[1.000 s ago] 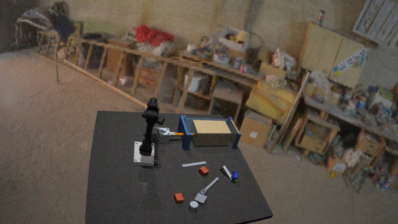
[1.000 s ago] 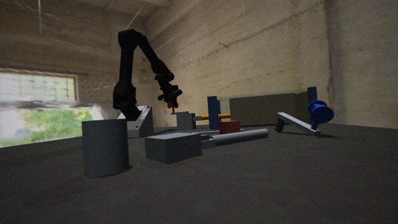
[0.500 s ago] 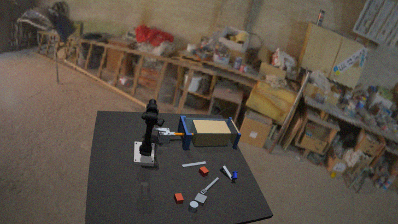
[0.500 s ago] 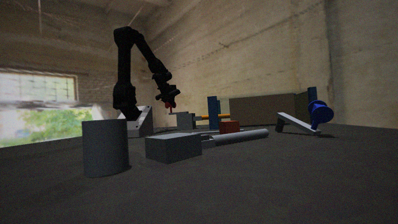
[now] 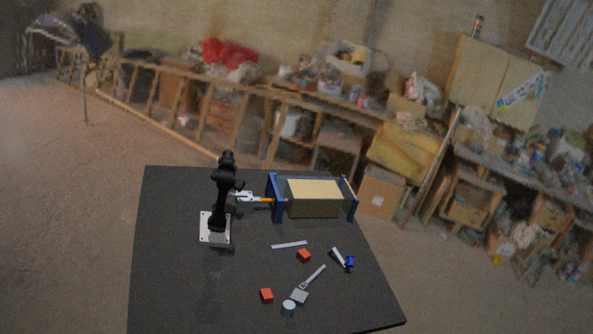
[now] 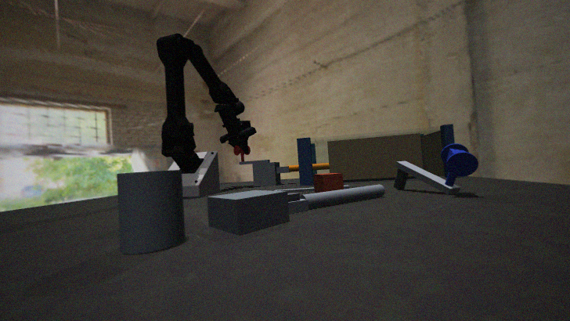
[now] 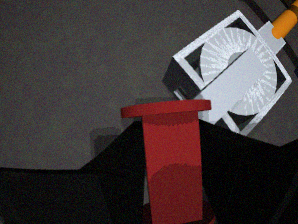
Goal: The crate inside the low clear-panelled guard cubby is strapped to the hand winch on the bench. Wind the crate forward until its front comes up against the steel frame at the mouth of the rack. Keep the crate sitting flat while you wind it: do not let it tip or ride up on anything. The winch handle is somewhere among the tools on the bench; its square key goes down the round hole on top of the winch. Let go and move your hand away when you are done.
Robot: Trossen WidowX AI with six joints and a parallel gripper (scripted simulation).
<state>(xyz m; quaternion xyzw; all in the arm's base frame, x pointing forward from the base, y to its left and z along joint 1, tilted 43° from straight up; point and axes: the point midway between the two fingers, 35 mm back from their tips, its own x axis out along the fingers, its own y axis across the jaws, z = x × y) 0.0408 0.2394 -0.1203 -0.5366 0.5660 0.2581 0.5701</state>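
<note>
My gripper tip is now 8 cm short of the grey winch, 1 cm to the left of it and 10 cm above it. From my gripper tip the other things lie so: red knob (1 cm behind, 2 cm to the right); then grey bar (34 cm ahead, 27 cm to the right, 13 cm below); then clear-panelled cubby (49 cm ahead, 6 cm to the left, 2 cm below).
</note>
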